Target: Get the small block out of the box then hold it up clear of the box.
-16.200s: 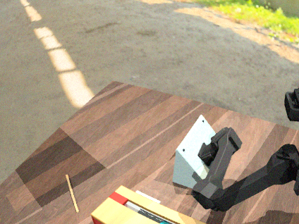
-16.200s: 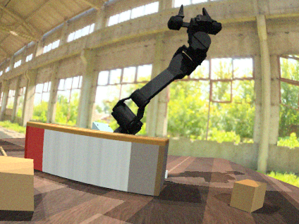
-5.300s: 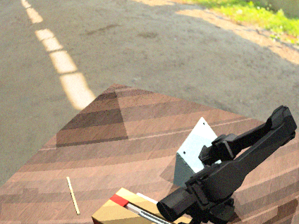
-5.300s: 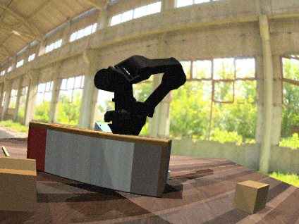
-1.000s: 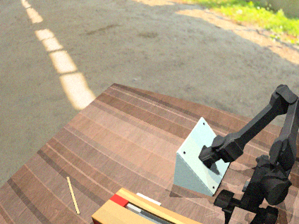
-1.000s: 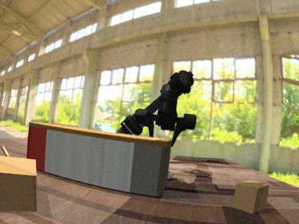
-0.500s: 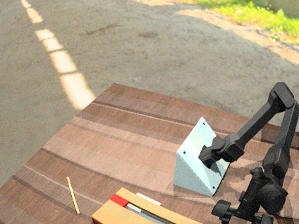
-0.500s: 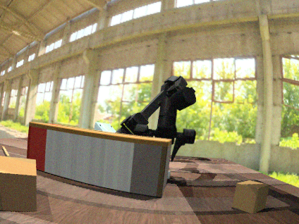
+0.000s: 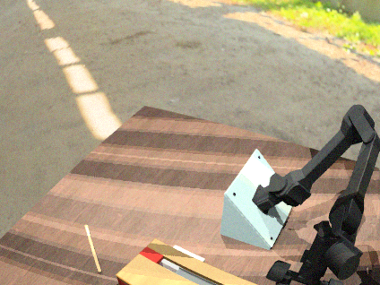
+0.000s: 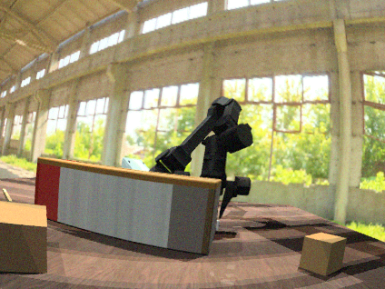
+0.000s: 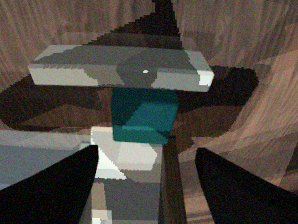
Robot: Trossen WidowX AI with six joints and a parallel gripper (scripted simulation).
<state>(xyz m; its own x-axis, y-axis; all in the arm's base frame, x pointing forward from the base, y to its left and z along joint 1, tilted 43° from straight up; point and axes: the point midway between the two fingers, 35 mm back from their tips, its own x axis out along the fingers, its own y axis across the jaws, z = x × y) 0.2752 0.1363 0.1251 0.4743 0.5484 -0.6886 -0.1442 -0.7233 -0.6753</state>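
The teal block is 2 cm below my gripper tip and 2 cm behind it. The rest, counted from my gripper tip: box: 18 cm to the right, 4 cm ahead, 2 cm above; then thin wooden stick: 55 cm to the right, 3 cm below, 1 cm ahead.
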